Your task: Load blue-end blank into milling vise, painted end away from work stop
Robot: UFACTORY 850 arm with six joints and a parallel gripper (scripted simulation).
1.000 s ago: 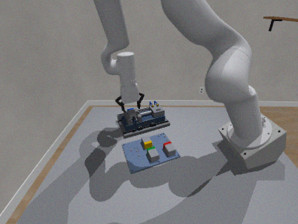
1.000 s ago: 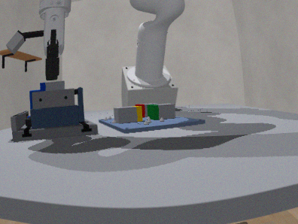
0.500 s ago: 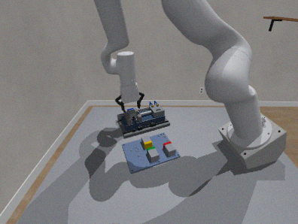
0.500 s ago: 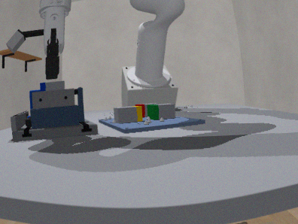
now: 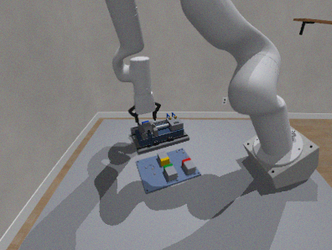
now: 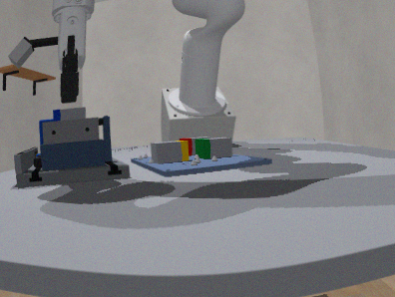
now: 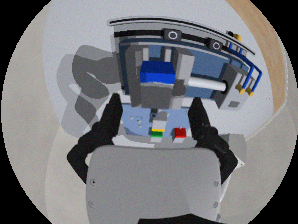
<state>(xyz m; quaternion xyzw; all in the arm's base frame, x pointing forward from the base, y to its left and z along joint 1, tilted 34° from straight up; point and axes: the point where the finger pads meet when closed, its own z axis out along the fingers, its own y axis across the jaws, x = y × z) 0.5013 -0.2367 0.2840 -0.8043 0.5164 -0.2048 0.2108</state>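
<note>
My hand is 6 cm past the milling vise, 3 cm to the left of it and 10 cm above it. From my hand the other things lie so: green-ended blank 14 cm behind, 24 cm to the left, 12 cm below; then yellow-ended blank 10 cm behind, 16 cm to the left, 12 cm below; then plate 12 cm behind, 20 cm to the left, 14 cm below.
</note>
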